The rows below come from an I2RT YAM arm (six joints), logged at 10 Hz.
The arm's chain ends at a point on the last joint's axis. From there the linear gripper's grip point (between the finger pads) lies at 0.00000 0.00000 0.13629 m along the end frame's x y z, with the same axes.
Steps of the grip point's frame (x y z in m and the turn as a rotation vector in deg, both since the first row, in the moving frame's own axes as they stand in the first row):
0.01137, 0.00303, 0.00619, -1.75, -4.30, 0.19
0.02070, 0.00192, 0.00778, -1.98, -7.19, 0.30
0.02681, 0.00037, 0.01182, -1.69, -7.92, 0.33
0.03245, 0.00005, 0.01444, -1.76, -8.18, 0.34
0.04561, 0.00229, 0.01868, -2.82, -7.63, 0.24
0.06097, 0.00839, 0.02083, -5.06, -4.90, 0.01
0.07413, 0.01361, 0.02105, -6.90, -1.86, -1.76
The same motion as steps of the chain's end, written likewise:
0.02159, -0.00111, 0.00664, -1.75, -4.30, 0.19
0.03777, -0.00273, 0.00893, -1.98, -7.19, 0.30
0.04560, -0.00358, 0.01318, -1.69, -7.92, 0.33
0.05185, -0.00406, 0.01589, -1.76, -8.18, 0.34
0.06371, -0.00436, 0.02005, -2.82, -7.63, 0.24
0.07260, -0.00361, 0.02186, -5.06, -4.90, 0.01
0.07829, -0.00283, 0.02211, -6.90, -1.86, -1.76

